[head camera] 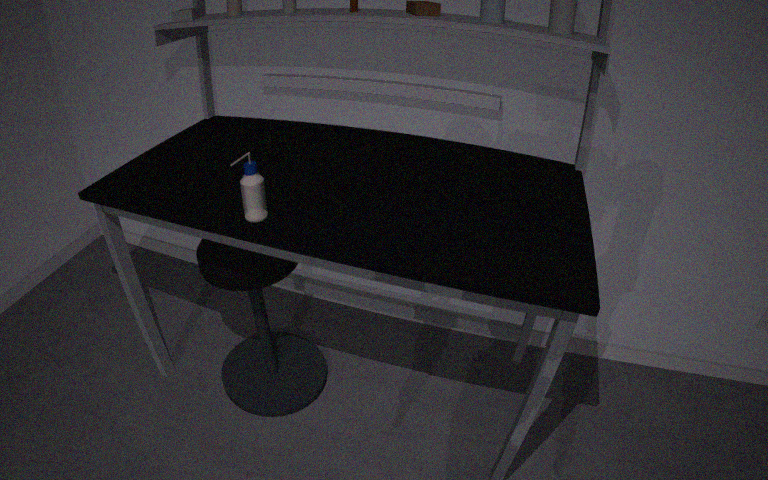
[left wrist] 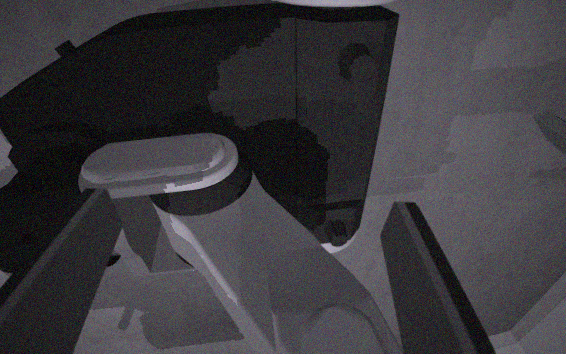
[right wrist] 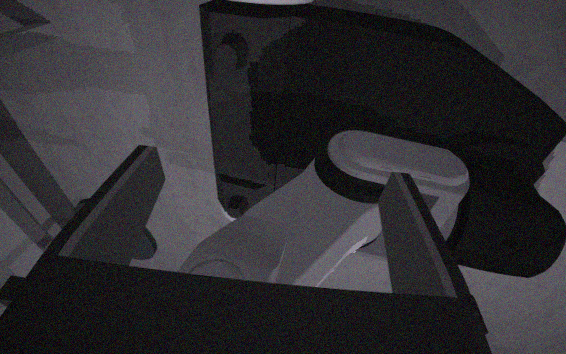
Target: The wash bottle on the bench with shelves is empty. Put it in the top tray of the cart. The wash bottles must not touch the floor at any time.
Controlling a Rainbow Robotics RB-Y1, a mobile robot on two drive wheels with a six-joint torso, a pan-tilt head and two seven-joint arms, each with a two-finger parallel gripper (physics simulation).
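Places are measured from the robot's base along level axes (x ahead, y left, z up), in millimetres.
Pixels of known places: left gripper, fingertip midpoint: (left wrist: 250, 213); right gripper, fingertip midpoint: (right wrist: 272, 174).
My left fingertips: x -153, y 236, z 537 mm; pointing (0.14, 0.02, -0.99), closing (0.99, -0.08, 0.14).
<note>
Behind a point stands the place of what it marks.
A white wash bottle (head camera: 254, 198) {z 980, x 588, y 663 mm} with a blue cap and a bent nozzle stands upright on the black bench top (head camera: 396, 198) {z 915, x 838, y 401 mm}, left of its middle and near the front edge. My left gripper (left wrist: 250, 213) {z 537, x -153, y 236 mm} is open with its fingers wide apart, and no object is between them. My right gripper (right wrist: 272, 174) {z 537, x -147, y -237 mm} is open too, its fingers wide apart and empty. Both wrist views look past the fingers at the robot's own body and base. Neither gripper shows in the head view, and both are away from the bottle. The cart does not show in these views.
A round black stool (head camera: 246, 263) stands at the bench's front left, its seat partly under the edge below the bottle. A shelf (head camera: 362, 21) {z 1315, x 1334, y 742 mm} above the back of the bench holds several bottles and a brown box (head camera: 423, 7) {z 1398, x 1119, y 446 mm}. Bench legs (head camera: 138, 294) {z 459, x 543, y 1309 mm} (head camera: 535, 396) {z 565, x 629, y -88 mm} stand at both front corners.
</note>
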